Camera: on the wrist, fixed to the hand. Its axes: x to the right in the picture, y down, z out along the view.
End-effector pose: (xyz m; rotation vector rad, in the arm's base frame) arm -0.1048 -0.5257 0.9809 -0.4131 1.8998 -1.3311
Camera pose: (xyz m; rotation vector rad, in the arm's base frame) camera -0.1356 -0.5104 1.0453 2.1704 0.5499 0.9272
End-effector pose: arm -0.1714 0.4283 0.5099 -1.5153 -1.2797 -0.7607
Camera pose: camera -0.2245 0.3808 0.5259 -1.1006 1.8320 0.9183
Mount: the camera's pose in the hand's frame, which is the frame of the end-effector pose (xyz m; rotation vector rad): -0.0155 -0.0568 -0.0432 -0.0002 -0.6138 -3.0198
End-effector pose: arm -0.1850 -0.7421 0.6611 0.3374 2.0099 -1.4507
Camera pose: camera -0.2185 -0.7205 0.7223 2.1799 -0.2191 0.8948
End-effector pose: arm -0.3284 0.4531 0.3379 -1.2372 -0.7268 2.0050
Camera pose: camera -0.2700 0.4815 0.3712 0.9132 -1.1959 -0.4613
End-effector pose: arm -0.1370 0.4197 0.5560 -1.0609 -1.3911 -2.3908
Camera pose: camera -0.1740 0.4126 0.4934 -0.5994 0.7950 0.0849
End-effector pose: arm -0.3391 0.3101 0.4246 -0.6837 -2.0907 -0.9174
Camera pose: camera -0.3519 0.2396 0.4107 -1.7378 0.8681 0.7741
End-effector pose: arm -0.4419 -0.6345 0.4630 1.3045 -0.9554 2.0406
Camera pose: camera -0.4170 -0.5667 0.4523 1.1492 0.9203 -0.7502
